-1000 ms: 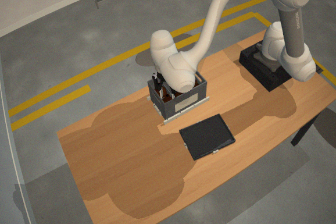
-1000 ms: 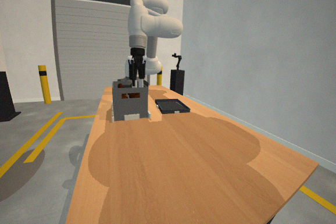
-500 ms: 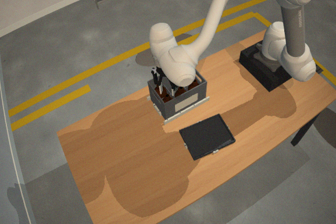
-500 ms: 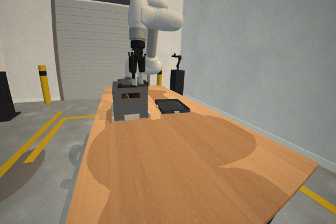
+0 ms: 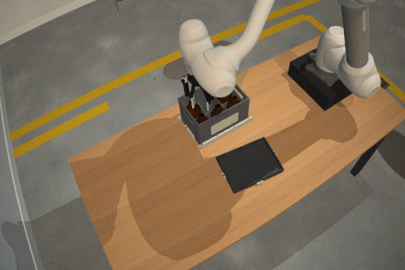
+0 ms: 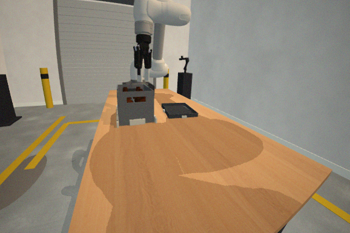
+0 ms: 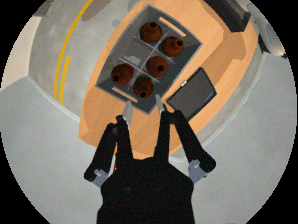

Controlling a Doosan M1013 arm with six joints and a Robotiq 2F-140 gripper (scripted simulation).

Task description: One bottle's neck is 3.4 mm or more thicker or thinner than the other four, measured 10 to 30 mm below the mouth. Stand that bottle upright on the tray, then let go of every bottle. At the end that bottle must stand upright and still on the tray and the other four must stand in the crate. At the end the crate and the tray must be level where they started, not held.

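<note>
The grey crate is 170 mm below my hand, 90 mm behind it and 30 mm to the right of it. The rest, counted from my hand: dark tray: 260 mm to the left, 240 mm below, 60 mm behind; then glass bottle: 160 mm below, 90 mm behind, 10 mm to the left.
</note>
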